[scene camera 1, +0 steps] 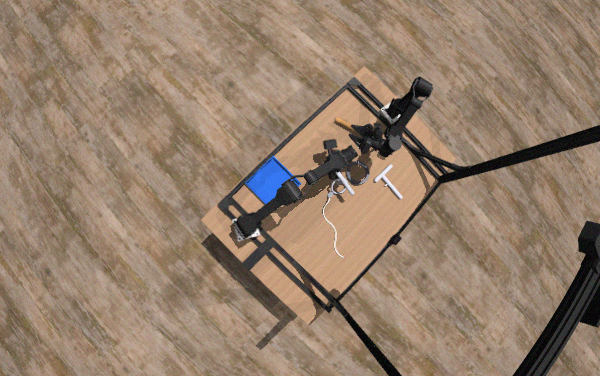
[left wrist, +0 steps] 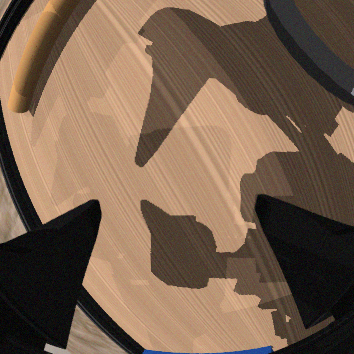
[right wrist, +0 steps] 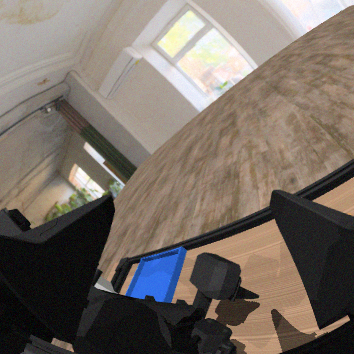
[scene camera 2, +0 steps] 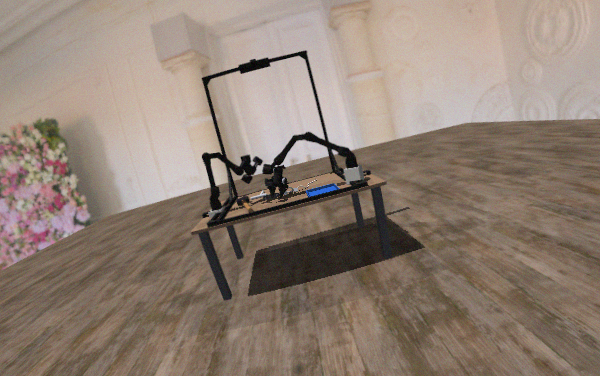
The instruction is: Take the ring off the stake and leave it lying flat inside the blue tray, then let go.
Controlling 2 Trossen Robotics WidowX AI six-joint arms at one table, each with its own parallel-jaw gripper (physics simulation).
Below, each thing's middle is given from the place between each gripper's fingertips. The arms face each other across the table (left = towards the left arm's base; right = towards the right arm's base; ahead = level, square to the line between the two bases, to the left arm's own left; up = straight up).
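Scene:
Blue tray [scene camera 1: 267, 180]: from my right hand, 50 mm ahead, 390 mm to the left, 220 mm below. Hammer [left wrist: 47, 28]: my right hand 50 mm past it, 150 mm to the left of it, 210 mm above it.
Blue tray: from my left hand, 7 cm ahead, 31 cm to the left, 1 cm below. Hammer: my left gripper 2 cm past it, 23 cm to the left of it, 1 cm below it.

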